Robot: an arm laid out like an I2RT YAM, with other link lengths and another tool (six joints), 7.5 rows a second.
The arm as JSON. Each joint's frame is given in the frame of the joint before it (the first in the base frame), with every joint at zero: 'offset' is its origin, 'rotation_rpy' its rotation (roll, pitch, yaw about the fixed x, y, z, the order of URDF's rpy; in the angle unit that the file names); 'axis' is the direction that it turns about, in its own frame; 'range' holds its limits. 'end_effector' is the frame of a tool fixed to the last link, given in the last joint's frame.
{
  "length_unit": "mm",
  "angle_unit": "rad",
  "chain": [
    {
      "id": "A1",
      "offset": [
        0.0,
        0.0,
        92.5
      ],
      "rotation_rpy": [
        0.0,
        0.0,
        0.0
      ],
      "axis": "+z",
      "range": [
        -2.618,
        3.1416
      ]
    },
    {
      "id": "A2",
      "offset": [
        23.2,
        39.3,
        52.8
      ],
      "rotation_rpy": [
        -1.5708,
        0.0,
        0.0
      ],
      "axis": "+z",
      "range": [
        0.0,
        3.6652
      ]
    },
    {
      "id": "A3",
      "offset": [
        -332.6,
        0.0,
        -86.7
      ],
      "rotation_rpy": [
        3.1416,
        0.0,
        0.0
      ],
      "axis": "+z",
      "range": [
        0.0,
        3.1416
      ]
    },
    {
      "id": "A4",
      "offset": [
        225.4,
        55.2,
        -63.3
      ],
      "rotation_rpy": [
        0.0,
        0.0,
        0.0
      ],
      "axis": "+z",
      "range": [
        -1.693,
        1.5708
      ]
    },
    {
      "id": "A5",
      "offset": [
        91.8,
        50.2,
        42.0
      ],
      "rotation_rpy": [
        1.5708,
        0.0,
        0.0
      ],
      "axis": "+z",
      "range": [
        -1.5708,
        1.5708
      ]
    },
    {
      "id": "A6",
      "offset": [
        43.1,
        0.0,
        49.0
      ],
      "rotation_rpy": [
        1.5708,
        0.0,
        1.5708
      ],
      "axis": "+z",
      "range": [
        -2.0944,
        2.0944
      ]
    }
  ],
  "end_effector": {
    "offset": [
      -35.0,
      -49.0,
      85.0
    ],
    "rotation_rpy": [
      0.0,
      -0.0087,
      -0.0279
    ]
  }
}
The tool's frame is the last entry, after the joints.
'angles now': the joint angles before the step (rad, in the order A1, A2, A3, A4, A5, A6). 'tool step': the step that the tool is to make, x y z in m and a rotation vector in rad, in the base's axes. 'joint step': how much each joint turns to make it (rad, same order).
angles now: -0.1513, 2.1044, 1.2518, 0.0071, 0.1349, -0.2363
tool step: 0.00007, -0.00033, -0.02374, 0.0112, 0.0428, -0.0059
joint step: 0.0000, 0.0443, 0.0000, -0.0007, 0.0003, 0.0076
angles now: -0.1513, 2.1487, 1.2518, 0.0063, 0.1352, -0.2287
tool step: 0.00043, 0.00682, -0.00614, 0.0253, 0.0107, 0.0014
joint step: 0.0107, 0.0114, 0.0000, -0.0057, -0.0126, 0.0221
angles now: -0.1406, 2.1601, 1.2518, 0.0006, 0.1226, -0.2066
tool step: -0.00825, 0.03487, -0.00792, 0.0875, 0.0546, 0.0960
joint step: 0.0370, 0.0000, 0.0000, -0.0649, -0.0995, -0.0004
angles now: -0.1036, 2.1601, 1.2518, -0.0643, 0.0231, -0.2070
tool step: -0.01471, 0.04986, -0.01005, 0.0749, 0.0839, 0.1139
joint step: 0.0710, -0.0004, 0.0000, -0.0892, -0.0813, -0.0003
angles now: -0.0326, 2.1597, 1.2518, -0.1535, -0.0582, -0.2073
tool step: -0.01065, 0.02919, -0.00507, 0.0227, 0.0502, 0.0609
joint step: 0.0492, -0.0019, -0.0001, -0.0522, -0.0252, 0.0000
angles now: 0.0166, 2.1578, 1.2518, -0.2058, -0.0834, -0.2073
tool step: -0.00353, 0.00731, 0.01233, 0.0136, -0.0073, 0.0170
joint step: 0.0107, -0.0290, 0.0000, -0.0213, -0.0148, 0.0003
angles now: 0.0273, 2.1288, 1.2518, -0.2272, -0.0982, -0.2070
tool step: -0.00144, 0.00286, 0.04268, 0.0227, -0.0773, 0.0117
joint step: 0.0000, -0.0858, 0.0000, -0.0079, -0.0237, -0.0003
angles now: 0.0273, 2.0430, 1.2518, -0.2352, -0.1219, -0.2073
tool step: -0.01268, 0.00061, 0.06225, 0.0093, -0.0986, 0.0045
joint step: 0.0000, -0.1388, 0.0001, -0.0401, -0.0080, -0.0001
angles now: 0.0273, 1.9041, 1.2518, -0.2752, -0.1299, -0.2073
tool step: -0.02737, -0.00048, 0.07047, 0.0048, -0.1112, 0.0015
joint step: 0.0000, -0.1712, 0.0000, -0.0600, -0.0023, 0.0000
